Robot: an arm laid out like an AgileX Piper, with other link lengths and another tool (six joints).
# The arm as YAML. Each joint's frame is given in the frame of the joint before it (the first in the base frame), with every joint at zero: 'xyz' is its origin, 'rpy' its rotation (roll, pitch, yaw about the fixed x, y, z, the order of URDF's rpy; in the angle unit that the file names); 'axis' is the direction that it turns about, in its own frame. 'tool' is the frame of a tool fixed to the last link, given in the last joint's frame.
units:
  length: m
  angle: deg
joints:
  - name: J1
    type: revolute
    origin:
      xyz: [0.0, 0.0, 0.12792]
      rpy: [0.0, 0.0, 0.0]
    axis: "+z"
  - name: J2
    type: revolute
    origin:
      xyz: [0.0, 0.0, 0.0]
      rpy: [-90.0, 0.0, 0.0]
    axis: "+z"
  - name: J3
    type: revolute
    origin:
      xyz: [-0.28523, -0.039, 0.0]
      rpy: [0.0, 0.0, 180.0]
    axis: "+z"
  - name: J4
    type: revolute
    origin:
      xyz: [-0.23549, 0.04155, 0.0]
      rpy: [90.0, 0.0, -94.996]
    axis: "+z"
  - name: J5
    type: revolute
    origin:
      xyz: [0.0, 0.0, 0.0]
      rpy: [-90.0, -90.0, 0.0]
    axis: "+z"
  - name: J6
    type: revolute
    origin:
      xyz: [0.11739, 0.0, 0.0]
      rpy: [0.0, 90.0, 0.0]
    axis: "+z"
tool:
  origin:
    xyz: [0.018, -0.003, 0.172]
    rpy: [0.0, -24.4, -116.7]
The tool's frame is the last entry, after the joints.
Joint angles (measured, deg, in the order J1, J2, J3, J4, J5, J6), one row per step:
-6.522 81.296 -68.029 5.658 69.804 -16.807
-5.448 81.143 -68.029 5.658 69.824 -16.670
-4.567 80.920 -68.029 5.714 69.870 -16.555
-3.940 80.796 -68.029 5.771 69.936 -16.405
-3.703 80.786 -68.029 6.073 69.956 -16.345
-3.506 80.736 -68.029 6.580 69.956 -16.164
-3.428 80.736 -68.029 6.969 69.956 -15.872
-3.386 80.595 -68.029 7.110 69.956 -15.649
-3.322 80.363 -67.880 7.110 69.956 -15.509
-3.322 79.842 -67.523 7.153 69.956 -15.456
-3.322 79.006 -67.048 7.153 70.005 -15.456
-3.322 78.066 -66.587 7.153 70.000 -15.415
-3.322 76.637 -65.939 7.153 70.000 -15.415
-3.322 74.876 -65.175 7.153 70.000 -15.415
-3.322 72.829 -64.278 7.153 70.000 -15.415
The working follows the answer.
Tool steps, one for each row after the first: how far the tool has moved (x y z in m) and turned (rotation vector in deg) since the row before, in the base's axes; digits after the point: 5 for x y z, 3 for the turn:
0.00028 0.00564 0.00077 0.016 -0.123 0.943
0.00004 0.00491 0.00112 0.066 -0.173 0.766
-0.00020 0.00358 0.00057 0.086 -0.051 0.480
0.00002 0.00267 0.00008 0.313 -0.005 0.140
0.00014 0.00339 0.00037 0.538 -0.065 -0.047
0.00004 0.00220 0.00008 0.449 0.005 -0.258
-0.00001 0.00086 0.00076 0.181 -0.126 -0.193
-0.00078 0.00036 0.00040 0.027 -0.068 -0.072
-0.00178 0.00030 0.00080 0.045 -0.161 -0.057
-0.00261 0.00016 0.00169 -0.017 -0.312 0.006
-0.00230 0.00013 0.00232 -0.018 -0.479 -0.040
-0.00328 0.00019 0.00370 -0.045 -0.780 0.000
-0.00394 0.00023 0.00458 -0.058 -0.995 0.000
-0.00470 0.00027 0.00504 -0.067 -1.148 0.000

Tool pose at each row, in the base's axes (x y z in m, rotation vector in deg; rounded; the steps above come from the unrounded poses):
0.30099 -0.02413 0.12039 164.078 51.297 -15.259
0.30127 -0.01848 0.12116 163.579 52.607 -14.976
0.30131 -0.01357 0.12228 163.204 53.674 -14.618
0.30110 -0.00999 0.12285 163.014 54.370 -14.460
0.30113 -0.00733 0.12294 163.219 54.688 -14.311
0.30127 -0.00393 0.12330 163.721 54.823 -14.002
0.30131 -0.00173 0.12338 164.269 54.638 -13.850
0.30130 -0.00087 0.12415 164.518 54.415 -13.609
0.30052 -0.00051 0.12455 164.570 54.312 -13.505
0.29874 -0.00021 0.12535 164.617 54.221 -13.258
0.29613 -0.00005 0.12704 164.549 54.170 -12.809
0.29383 0.00008 0.12936 164.476 54.023 -12.123
0.29055 0.00027 0.13306 164.304 53.869 -11.009
0.28661 0.00050 0.13764 164.074 53.670 -9.590
0.28191 0.00077 0.14268 163.796 53.437 -7.959

